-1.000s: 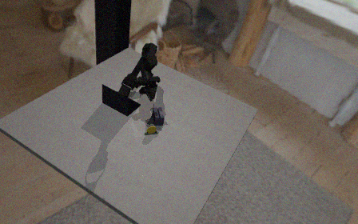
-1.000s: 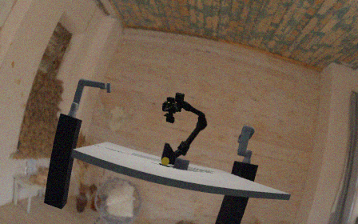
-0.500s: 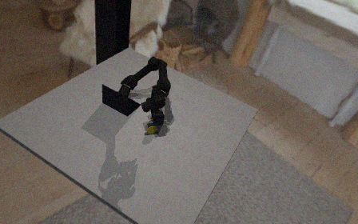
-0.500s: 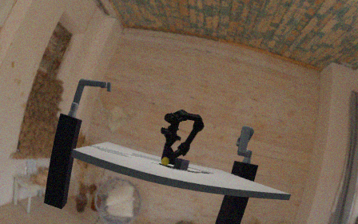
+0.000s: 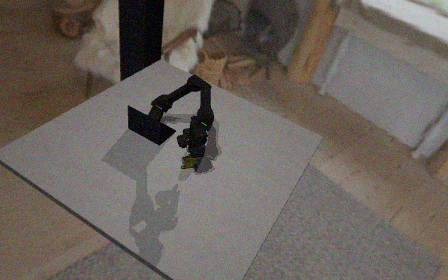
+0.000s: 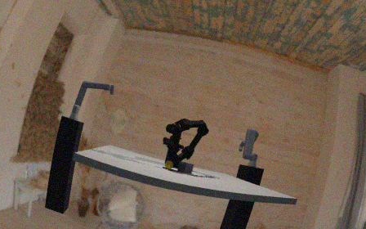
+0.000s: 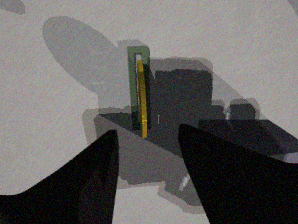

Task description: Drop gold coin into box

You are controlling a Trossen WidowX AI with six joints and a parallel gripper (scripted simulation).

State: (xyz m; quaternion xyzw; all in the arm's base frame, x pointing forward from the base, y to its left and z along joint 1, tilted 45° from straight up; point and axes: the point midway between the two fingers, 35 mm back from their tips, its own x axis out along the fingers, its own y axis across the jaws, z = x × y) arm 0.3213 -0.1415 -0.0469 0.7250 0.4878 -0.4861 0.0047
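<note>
Right now my gripper tip is 6 cm above the gold coin.
</note>
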